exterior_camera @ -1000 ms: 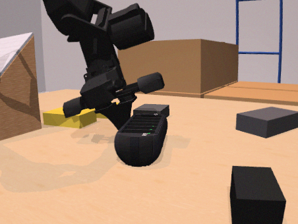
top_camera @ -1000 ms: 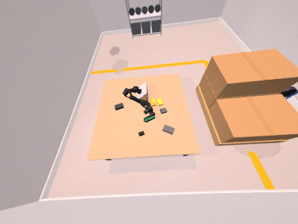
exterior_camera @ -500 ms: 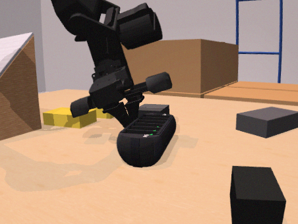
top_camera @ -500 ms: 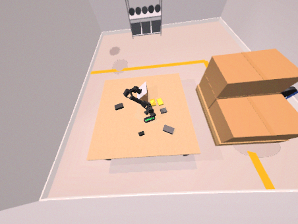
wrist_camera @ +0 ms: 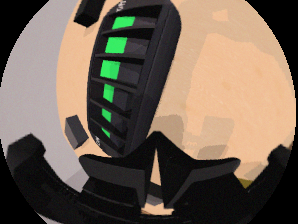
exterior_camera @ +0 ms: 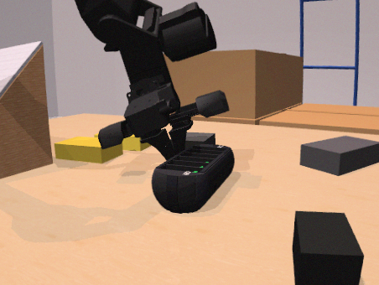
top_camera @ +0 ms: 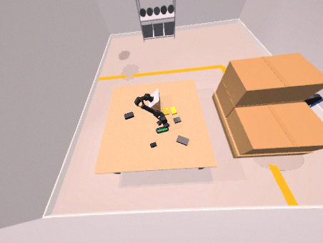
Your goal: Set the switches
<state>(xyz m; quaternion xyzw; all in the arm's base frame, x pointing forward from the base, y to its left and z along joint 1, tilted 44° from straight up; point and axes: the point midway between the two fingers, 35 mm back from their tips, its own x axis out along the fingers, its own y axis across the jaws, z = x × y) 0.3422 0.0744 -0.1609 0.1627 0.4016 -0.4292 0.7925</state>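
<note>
My gripper tip is 240 mm short of the black block, 140 mm to the left of it and 10 mm below it.
</note>
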